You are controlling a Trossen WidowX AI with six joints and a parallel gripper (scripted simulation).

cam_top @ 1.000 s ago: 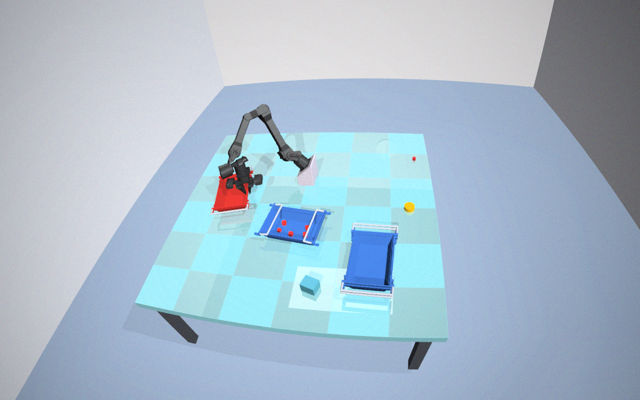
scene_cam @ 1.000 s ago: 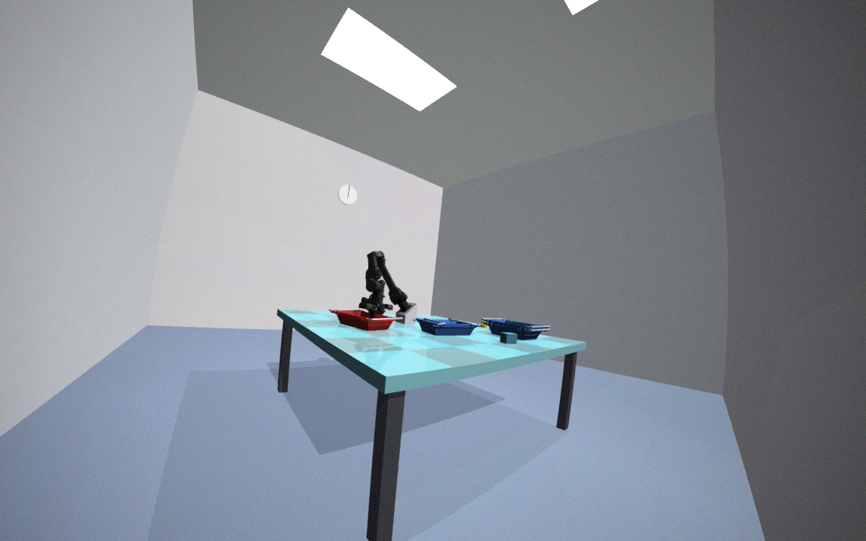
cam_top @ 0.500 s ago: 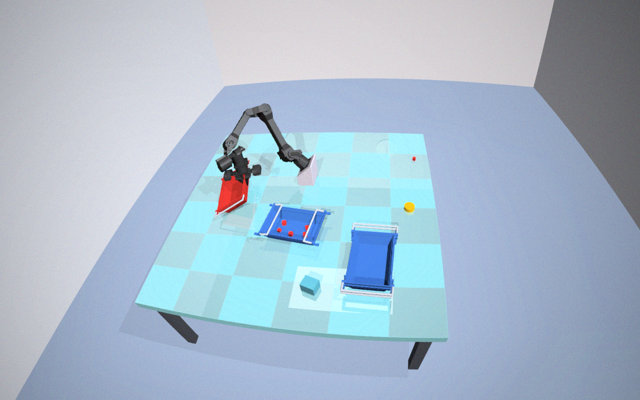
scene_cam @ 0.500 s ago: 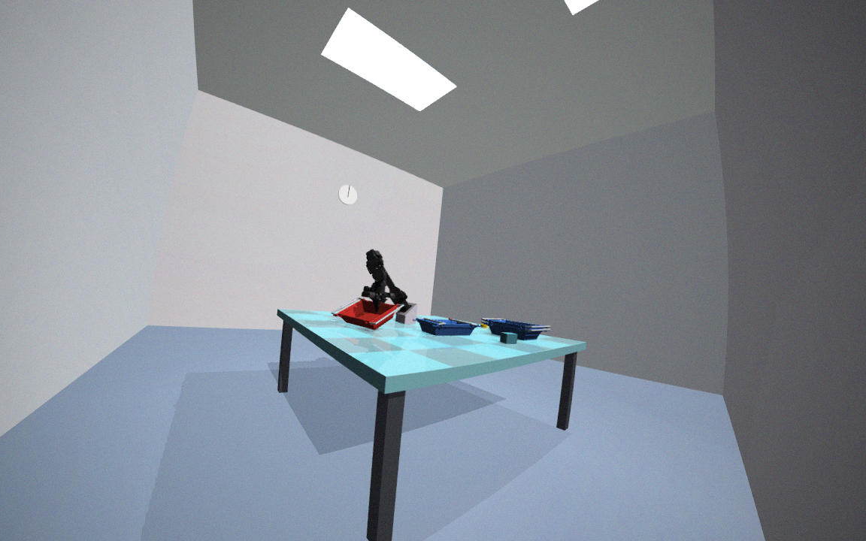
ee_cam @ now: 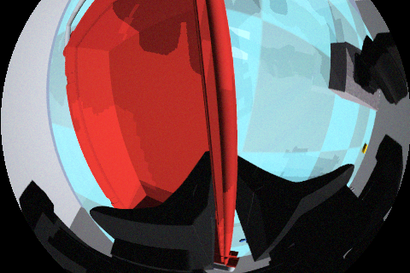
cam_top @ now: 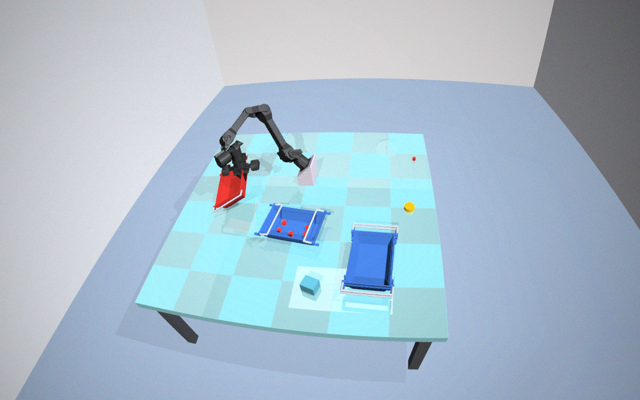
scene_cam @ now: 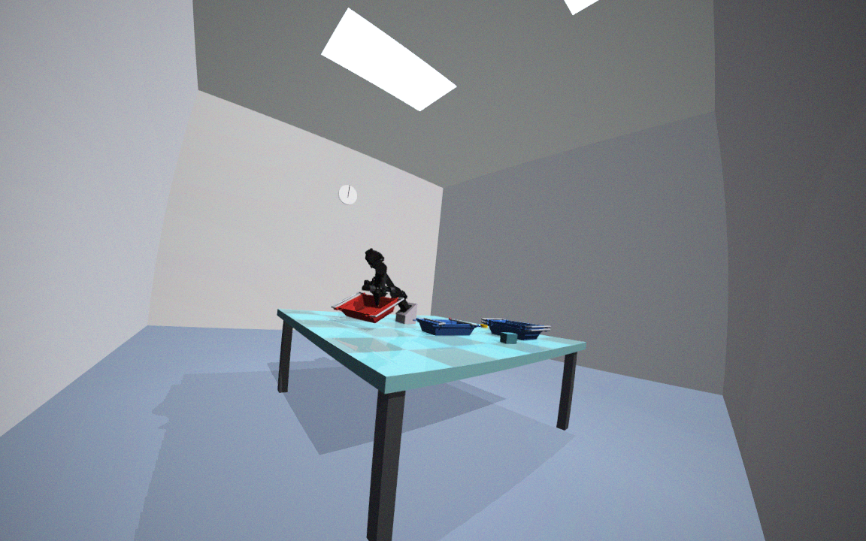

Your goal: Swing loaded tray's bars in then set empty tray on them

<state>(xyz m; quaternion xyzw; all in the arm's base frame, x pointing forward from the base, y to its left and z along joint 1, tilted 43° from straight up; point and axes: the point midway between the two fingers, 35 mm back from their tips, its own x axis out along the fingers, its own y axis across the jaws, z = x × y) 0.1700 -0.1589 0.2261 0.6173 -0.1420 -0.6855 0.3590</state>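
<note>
The red tray lies 30 mm ahead of my gripper tip and 70 mm to the right of it. Round my gripper tip: yellow disc: 10 mm behind, 810 mm to the left, 100 mm below; then teal cube: 480 mm ahead, 450 mm to the left, 80 mm below; then small red block: 400 mm behind, 820 mm to the left, 100 mm below.
</note>
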